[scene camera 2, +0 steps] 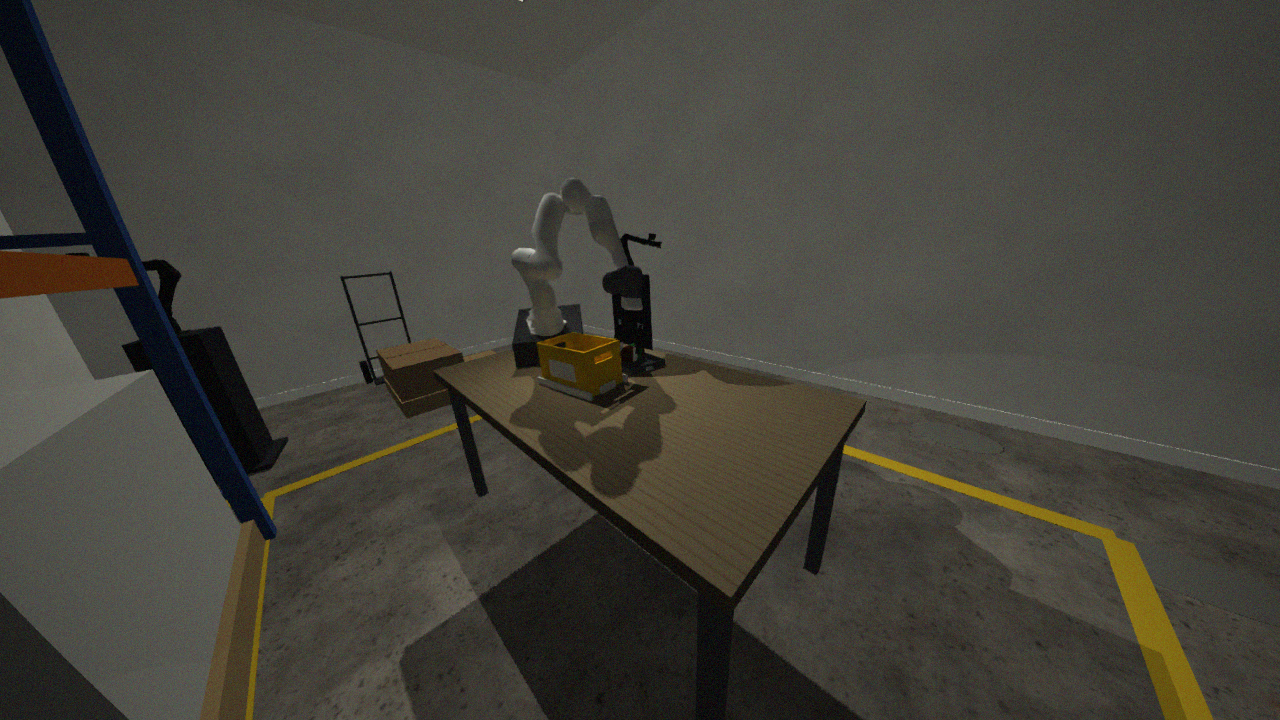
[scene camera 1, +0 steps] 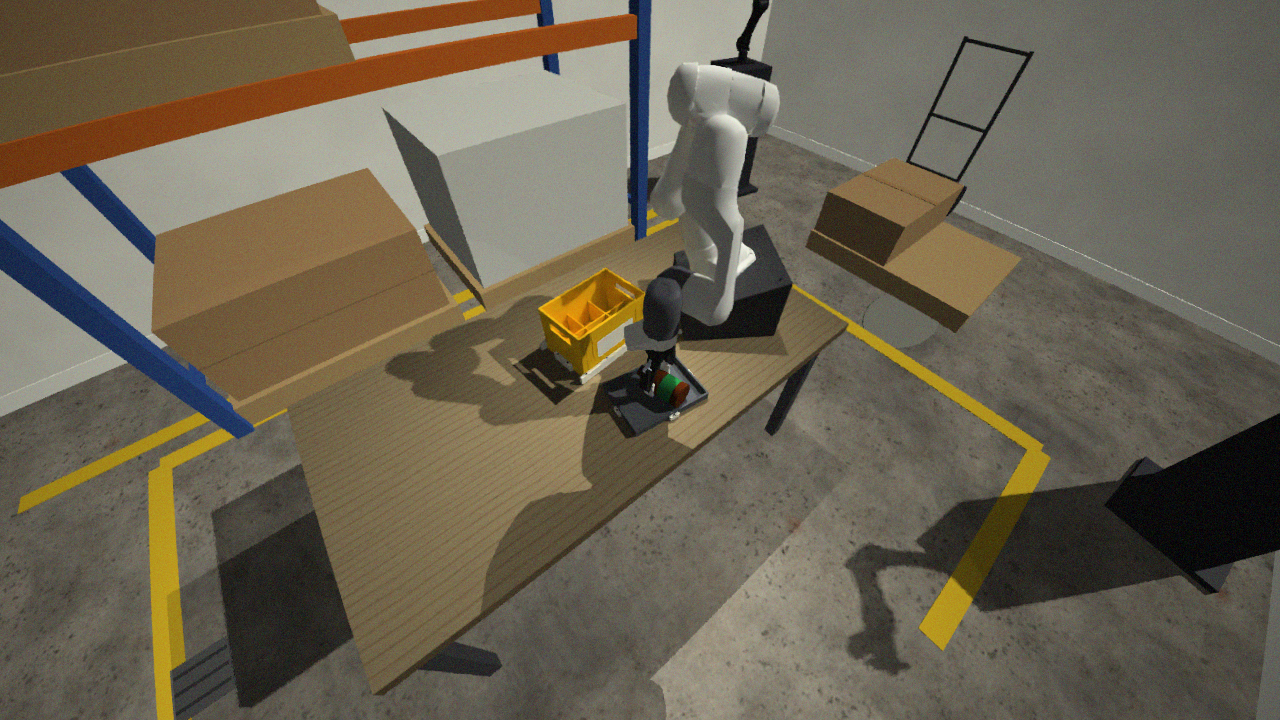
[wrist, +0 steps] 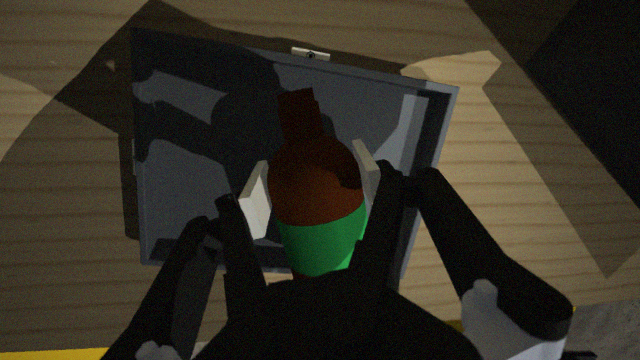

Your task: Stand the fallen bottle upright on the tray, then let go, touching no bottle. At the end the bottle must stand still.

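Observation:
The brown bottle (scene camera 1: pixel 671 387) (wrist: pixel 317 195) with a green label band lies on its side over the dark grey tray (scene camera 1: pixel 639 422) (wrist: pixel 180 195). In the wrist view its neck points to the top and its base is hidden behind the gripper body. My gripper (scene camera 1: pixel 657 377) (wrist: pixel 312 166) is shut on the bottle, with one pale pad on each side of its body near the shoulder. Whether the bottle's underside touches the tray is hidden. In scene camera 2, the crate partly hides the bottle and tray.
A yellow divided crate (scene camera 1: pixel 562 342) (scene camera 2: pixel 595 374) stands beside the tray on the wooden table (scene camera 1: pixel 429 483) (scene camera 2: pixel 716 438). The black robot base block (scene camera 1: pixel 756 304) is at the table's far end. The tray's raised rim surrounds the bottle area.

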